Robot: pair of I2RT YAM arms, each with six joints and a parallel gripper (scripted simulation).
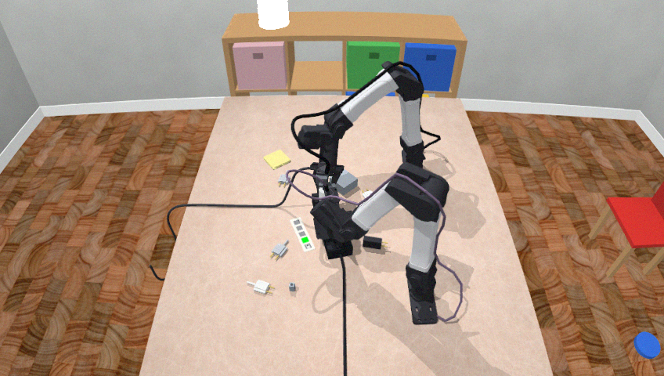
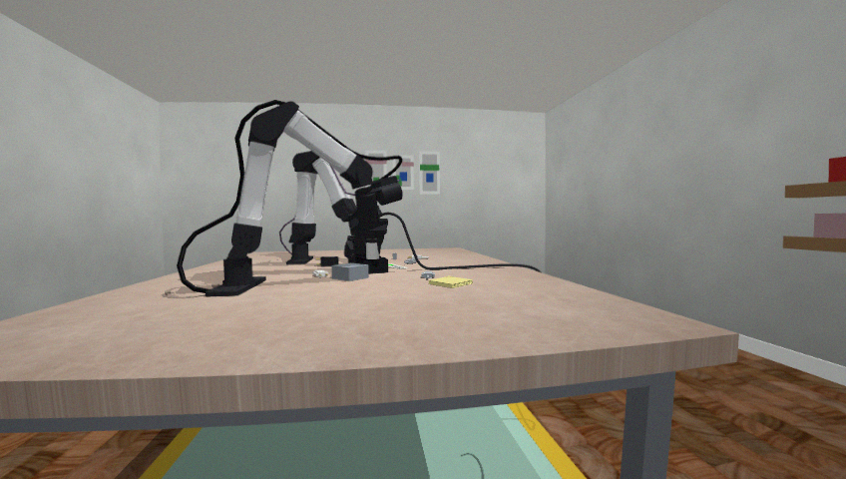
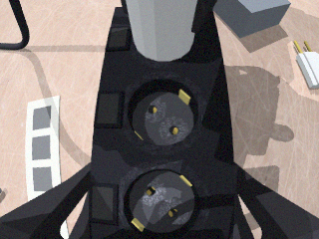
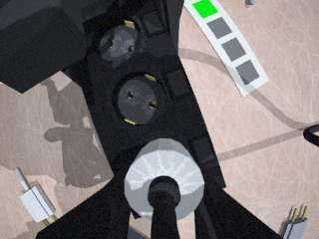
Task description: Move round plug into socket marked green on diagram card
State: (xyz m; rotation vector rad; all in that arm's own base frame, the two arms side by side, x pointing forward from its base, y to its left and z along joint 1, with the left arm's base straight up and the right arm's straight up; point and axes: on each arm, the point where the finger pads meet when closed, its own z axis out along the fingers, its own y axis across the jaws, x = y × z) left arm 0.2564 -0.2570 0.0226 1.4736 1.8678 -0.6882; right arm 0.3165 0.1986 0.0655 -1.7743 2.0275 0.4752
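My right hand is 10 mm above the white round plug. Also, from my right hand: black plug 180 mm behind, 150 mm to the left, 50 mm below; diagram card 60 mm ahead, 120 mm to the left, 60 mm below; grey box 50 mm behind, 110 mm to the right, 50 mm below.
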